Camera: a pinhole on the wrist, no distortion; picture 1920 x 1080 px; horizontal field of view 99.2 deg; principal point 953.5 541.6 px. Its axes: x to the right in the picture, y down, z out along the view. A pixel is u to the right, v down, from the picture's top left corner.
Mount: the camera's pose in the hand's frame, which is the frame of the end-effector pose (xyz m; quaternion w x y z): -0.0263 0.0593 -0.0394 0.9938 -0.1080 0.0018 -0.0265
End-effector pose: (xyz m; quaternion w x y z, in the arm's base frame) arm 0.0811 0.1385 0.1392 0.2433 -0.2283 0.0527 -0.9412
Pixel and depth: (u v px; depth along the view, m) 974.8 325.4 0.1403
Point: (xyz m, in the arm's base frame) 0.1703 0.1045 0.2127
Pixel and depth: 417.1 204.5 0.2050
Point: 0.3015 0.1948 0.2264
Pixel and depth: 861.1 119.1 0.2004
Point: 0.2043 0.1638 0.2764
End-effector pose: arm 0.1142 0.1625 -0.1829 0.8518 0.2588 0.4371 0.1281
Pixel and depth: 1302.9 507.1 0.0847
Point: 0.1567 0.2127 -0.1288
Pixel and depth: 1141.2 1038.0 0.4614
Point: 0.4601 0.4458 0.1558
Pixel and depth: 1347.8 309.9 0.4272
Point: 0.5459 0.1265 -0.0954
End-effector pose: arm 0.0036 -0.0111 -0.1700 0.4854 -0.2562 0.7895 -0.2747
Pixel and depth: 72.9 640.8 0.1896
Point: 0.2030 0.2112 -0.1717
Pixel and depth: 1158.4 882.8 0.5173
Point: 0.2853 0.0997 -0.6586
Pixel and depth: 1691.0 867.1 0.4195
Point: 0.1226 -0.1080 -0.7241
